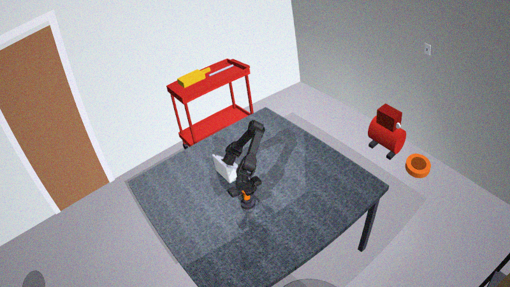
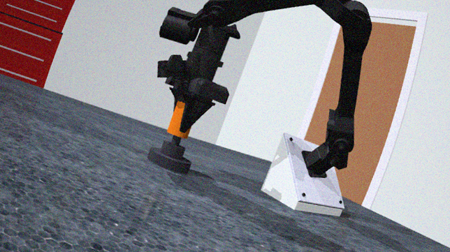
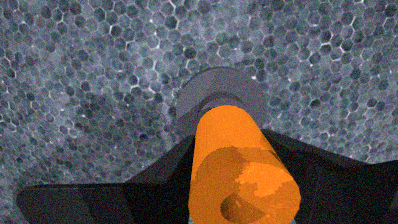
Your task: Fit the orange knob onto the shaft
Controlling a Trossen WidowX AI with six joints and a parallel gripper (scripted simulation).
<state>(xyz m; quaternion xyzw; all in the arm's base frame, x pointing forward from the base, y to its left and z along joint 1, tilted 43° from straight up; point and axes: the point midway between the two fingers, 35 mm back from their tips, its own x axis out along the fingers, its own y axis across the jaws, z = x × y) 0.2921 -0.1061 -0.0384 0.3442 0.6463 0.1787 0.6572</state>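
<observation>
The orange knob lies 2 cm above my gripper tip. Round my gripper tip: pedestal: 4 cm below.
</observation>
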